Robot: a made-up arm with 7 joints. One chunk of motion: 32 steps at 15 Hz.
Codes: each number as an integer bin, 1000 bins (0 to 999) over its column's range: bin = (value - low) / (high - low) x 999, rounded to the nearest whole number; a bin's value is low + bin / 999 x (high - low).
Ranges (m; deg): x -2..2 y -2..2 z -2..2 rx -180..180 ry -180..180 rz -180..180
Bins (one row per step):
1: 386 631 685 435 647 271
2: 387 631 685 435 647 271
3: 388 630 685 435 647 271
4: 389 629 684 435 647 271
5: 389 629 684 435 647 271
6: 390 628 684 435 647 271
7: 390 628 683 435 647 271
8: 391 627 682 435 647 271
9: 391 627 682 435 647 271
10: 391 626 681 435 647 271
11: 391 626 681 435 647 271
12: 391 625 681 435 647 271
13: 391 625 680 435 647 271
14: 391 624 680 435 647 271
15: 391 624 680 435 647 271
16: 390 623 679 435 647 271
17: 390 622 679 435 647 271
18: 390 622 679 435 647 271
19: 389 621 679 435 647 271
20: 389 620 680 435 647 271
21: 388 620 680 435 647 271
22: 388 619 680 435 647 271
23: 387 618 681 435 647 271
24: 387 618 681 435 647 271
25: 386 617 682 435 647 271
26: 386 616 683 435 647 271
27: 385 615 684 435 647 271
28: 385 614 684 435 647 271
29: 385 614 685 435 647 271
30: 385 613 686 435 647 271
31: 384 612 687 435 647 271
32: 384 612 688 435 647 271
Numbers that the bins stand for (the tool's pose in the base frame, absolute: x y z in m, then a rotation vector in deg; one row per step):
1: -0.4545 0.5265 0.7427 -23.24 53.15 -82.34
2: -0.4505 0.5265 0.7427 -23.24 53.15 -82.34
3: -0.4464 0.5225 0.7427 -23.24 53.15 -82.34
4: -0.4424 0.5185 0.7387 -23.24 53.15 -82.34
5: -0.4424 0.5185 0.7387 -23.24 53.15 -82.34
6: -0.4384 0.5145 0.7387 -23.24 53.15 -82.34
7: -0.4384 0.5145 0.7347 -23.24 53.15 -82.34
8: -0.4344 0.5105 0.7307 -23.24 53.15 -82.34
9: -0.4344 0.5105 0.7307 -23.24 53.15 -82.34
10: -0.4344 0.5065 0.7267 -23.24 53.15 -82.34
11: -0.4344 0.5065 0.7267 -23.24 53.15 -82.34
12: -0.4344 0.5025 0.7267 -23.24 53.15 -82.34
13: -0.4344 0.5025 0.7227 -23.24 53.15 -82.34
14: -0.4344 0.4985 0.7227 -23.24 53.15 -82.34
15: -0.4344 0.4985 0.7227 -23.24 53.15 -82.34
16: -0.4384 0.4945 0.7187 -23.24 53.15 -82.34
17: -0.4384 0.4905 0.7187 -23.24 53.15 -82.34
18: -0.4384 0.4905 0.7187 -23.24 53.15 -82.34
19: -0.4424 0.4865 0.7187 -23.24 53.15 -82.34
20: -0.4424 0.4825 0.7227 -23.24 53.15 -82.34
21: -0.4464 0.4825 0.7227 -23.24 53.15 -82.34
22: -0.4464 0.4785 0.7227 -23.24 53.15 -82.34
23: -0.4505 0.4745 0.7267 -23.24 53.15 -82.34
24: -0.4505 0.4745 0.7267 -23.24 53.15 -82.34
25: -0.4545 0.4705 0.7307 -23.24 53.15 -82.34
26: -0.4545 0.4665 0.7347 -23.24 53.15 -82.34
27: -0.4585 0.4625 0.7387 -23.24 53.15 -82.34
28: -0.4585 0.4585 0.7387 -23.24 53.15 -82.34
29: -0.4585 0.4585 0.7427 -23.24 53.15 -82.34
30: -0.4585 0.4545 0.7467 -23.24 53.15 -82.34
31: -0.4625 0.4505 0.7508 -23.24 53.15 -82.34
32: -0.4625 0.4505 0.7548 -23.24 53.15 -82.34

